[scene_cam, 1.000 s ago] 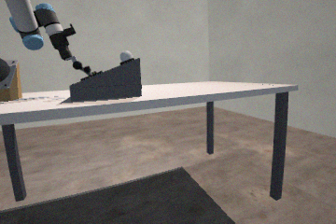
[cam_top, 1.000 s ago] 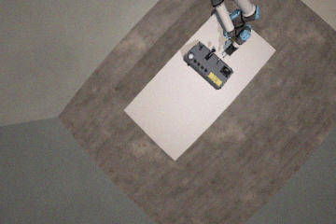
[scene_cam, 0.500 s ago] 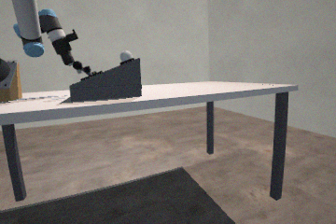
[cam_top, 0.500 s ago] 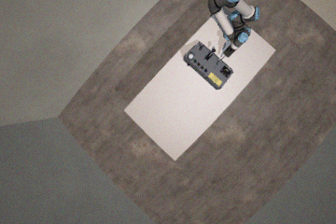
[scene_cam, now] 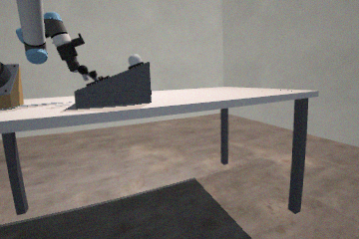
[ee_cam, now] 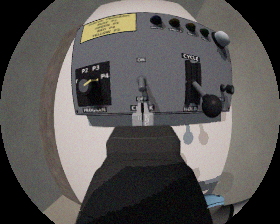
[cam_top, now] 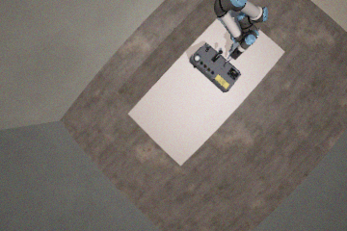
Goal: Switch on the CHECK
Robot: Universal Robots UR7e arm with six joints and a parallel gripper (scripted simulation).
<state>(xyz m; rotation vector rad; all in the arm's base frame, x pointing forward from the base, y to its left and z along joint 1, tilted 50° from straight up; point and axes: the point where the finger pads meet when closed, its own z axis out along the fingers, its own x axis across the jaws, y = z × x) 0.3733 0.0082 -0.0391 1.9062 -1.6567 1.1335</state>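
Right now the CHECK toggle is 60 mm ahead of my hand and 10 mm below it. Round my hand: dark grey wedge-shaped console 90 mm ahead, 70 mm to the right, 30 mm below; black ball-ended lever 30 mm ahead, 120 mm to the right; rotary dial 70 mm ahead, 110 mm to the left, 10 mm below.
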